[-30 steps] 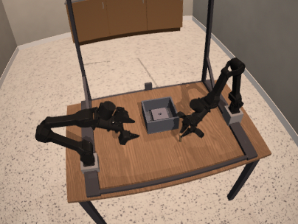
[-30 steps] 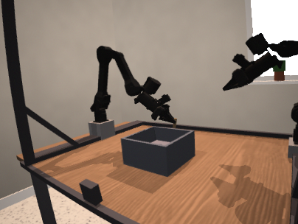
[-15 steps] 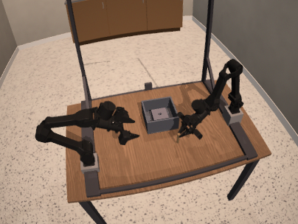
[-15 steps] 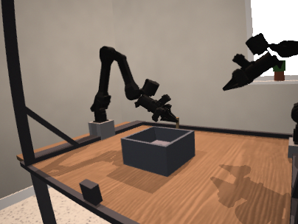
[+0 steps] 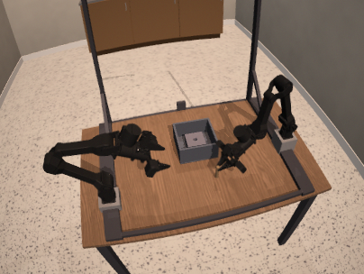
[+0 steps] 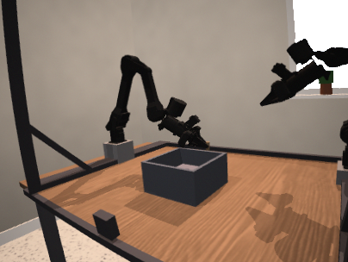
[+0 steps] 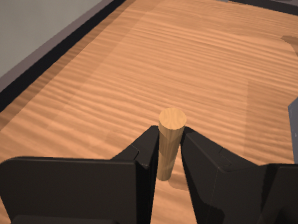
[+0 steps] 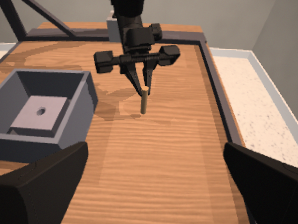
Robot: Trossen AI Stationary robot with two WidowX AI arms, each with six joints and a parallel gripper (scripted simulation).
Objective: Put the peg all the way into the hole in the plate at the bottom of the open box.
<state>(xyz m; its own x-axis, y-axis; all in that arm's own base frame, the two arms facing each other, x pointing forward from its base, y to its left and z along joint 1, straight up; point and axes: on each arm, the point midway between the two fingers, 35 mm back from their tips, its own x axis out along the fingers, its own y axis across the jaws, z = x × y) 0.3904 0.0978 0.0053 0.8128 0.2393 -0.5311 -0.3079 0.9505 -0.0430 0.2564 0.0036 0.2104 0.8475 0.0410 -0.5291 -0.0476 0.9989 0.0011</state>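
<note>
The box lies 220 mm behind my left hand, 40 mm to the right of it and 70 mm below it. Round my left hand: wooden peg 30 mm to the right, 40 mm below.
</note>
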